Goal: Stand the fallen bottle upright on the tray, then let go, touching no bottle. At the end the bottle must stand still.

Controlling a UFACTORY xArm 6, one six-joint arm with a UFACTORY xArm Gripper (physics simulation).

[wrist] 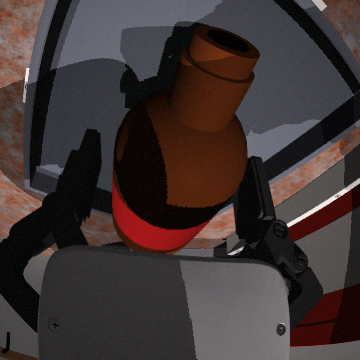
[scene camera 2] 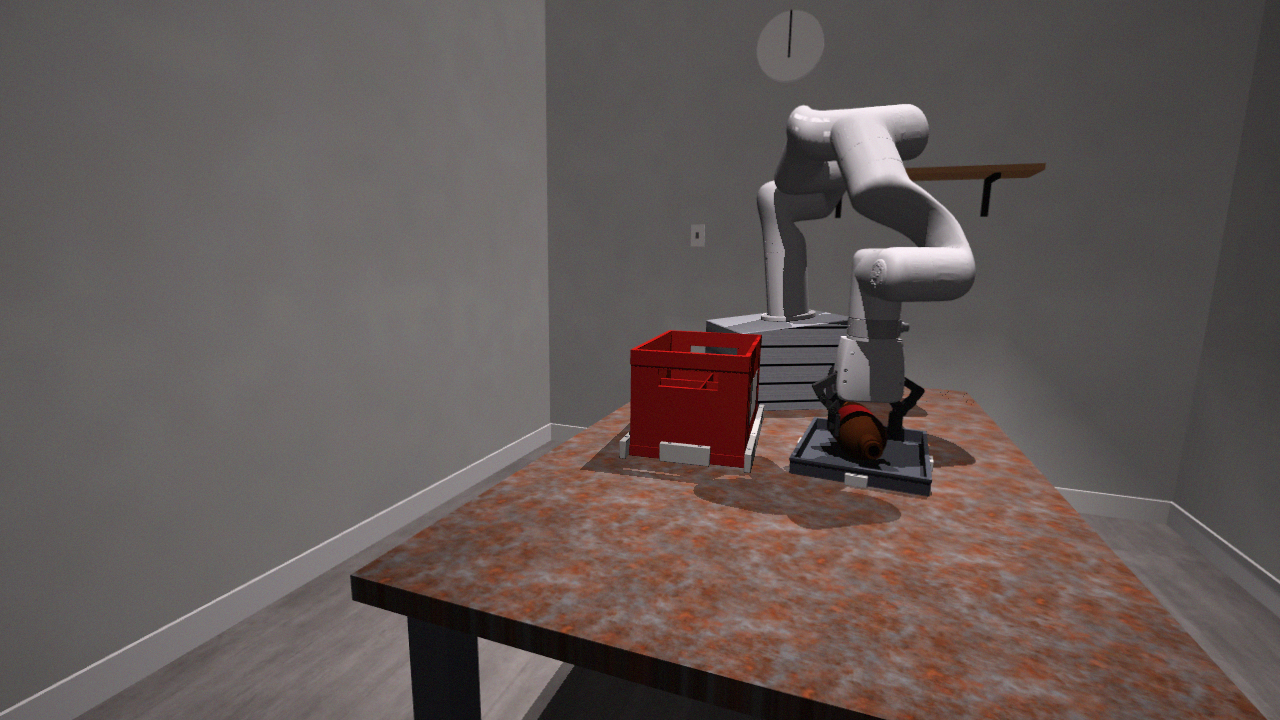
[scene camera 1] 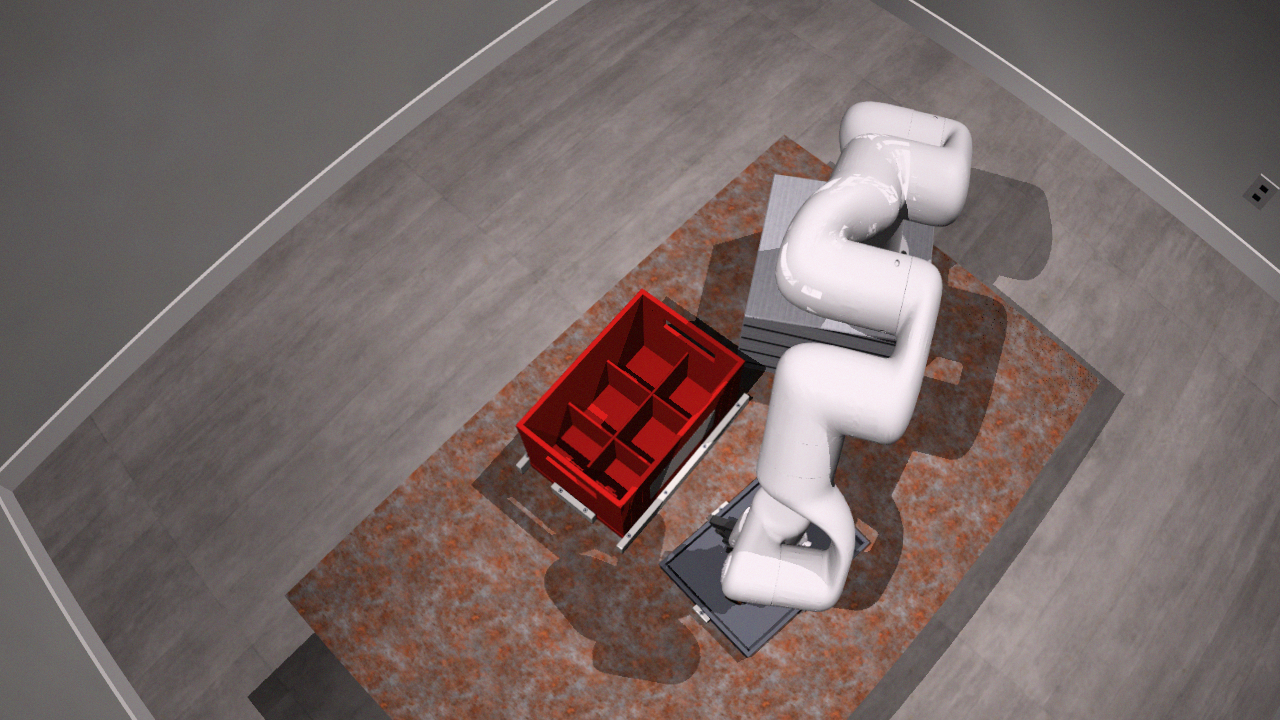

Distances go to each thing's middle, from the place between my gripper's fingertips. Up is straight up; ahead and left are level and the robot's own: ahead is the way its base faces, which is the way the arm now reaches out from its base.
Right now my hand is 10 mm to the left of the brown bottle [scene camera 2: 862, 436]. Also, from my hand: low white rail [scene camera 1: 625, 542]: 170 mm to the right, 40 mm behind, 30 mm below.
